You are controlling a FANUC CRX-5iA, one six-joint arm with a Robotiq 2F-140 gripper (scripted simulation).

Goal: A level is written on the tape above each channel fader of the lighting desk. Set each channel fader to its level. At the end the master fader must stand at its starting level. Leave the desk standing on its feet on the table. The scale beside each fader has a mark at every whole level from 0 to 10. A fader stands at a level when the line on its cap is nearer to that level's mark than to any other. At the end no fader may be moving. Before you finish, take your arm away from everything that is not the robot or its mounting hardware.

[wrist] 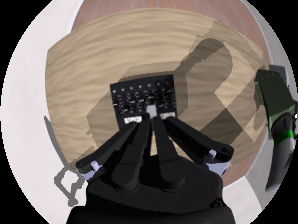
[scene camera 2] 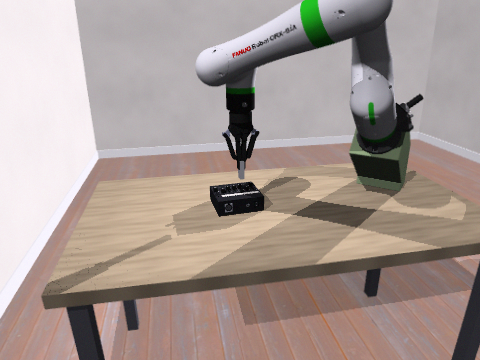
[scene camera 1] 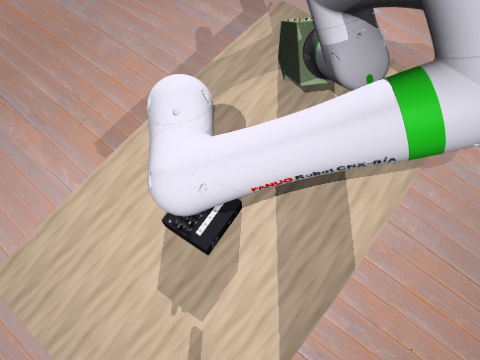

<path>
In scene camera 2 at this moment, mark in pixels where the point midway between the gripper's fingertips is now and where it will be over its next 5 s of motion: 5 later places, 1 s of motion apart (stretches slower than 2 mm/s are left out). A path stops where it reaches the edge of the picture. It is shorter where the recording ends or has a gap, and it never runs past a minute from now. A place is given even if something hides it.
My gripper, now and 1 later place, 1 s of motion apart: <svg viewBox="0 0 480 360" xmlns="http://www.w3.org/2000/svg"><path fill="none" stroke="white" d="M241 178L241 154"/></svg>
</path>
